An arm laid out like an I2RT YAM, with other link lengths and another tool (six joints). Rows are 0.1 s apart.
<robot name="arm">
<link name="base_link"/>
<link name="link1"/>
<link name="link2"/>
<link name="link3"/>
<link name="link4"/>
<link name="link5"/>
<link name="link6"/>
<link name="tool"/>
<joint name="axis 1" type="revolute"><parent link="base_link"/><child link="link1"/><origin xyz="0.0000 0.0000 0.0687" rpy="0.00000 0.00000 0.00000"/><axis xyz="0 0 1"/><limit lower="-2.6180" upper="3.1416"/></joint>
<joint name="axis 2" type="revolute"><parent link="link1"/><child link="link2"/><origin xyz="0.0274 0.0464 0.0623" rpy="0.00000 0.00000 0.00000"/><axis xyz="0 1 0"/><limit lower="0.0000" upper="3.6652"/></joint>
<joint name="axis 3" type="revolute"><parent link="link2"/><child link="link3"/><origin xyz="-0.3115 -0.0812 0.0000" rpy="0.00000 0.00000 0.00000"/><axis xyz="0 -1 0"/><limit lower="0.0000" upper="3.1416"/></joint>
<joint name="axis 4" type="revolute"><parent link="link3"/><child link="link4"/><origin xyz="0.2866 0.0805 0.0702" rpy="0.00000 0.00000 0.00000"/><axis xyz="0 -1 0"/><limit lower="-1.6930" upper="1.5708"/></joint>
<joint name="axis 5" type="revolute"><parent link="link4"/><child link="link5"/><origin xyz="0.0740 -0.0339 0.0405" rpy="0.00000 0.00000 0.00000"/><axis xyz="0 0 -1"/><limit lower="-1.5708" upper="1.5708"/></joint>
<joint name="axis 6" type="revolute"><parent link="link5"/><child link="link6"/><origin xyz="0.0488 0.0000 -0.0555" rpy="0.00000 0.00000 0.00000"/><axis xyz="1 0 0"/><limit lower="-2.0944" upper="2.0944"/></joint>
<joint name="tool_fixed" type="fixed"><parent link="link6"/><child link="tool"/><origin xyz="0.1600 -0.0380 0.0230" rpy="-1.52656 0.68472 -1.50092"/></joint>
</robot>
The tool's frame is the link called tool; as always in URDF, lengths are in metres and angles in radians.
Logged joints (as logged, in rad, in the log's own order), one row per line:
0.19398, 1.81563, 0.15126, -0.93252, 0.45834, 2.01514
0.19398, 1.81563, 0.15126, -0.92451, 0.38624, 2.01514
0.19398, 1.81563, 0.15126, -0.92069, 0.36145, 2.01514
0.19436, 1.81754, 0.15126, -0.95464, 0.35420, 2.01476
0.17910, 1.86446, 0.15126, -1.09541, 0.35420, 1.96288
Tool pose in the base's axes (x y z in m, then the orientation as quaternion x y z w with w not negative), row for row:
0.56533, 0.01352, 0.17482, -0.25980, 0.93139, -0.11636, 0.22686
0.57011, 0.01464, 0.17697, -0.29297, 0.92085, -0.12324, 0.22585
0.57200, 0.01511, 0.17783, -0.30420, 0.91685, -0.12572, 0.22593
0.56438, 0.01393, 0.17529, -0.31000, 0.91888, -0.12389, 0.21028
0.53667, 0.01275, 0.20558, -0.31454, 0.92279, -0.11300, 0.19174
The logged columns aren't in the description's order. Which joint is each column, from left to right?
Columns, left to right: axis 5, axis 3, axis 1, axis 4, axis 6, axis 2.
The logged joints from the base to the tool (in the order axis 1, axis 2, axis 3, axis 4, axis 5, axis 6), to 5 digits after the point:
0.15126, 2.01514, 1.81563, -0.93252, 0.19398, 0.45834
0.15126, 2.01514, 1.81563, -0.92451, 0.19398, 0.38624
0.15126, 2.01514, 1.81563, -0.92069, 0.19398, 0.36145
0.15126, 2.01476, 1.81754, -0.95464, 0.19436, 0.35420
0.15126, 1.96288, 1.86446, -1.09541, 0.17910, 0.35420

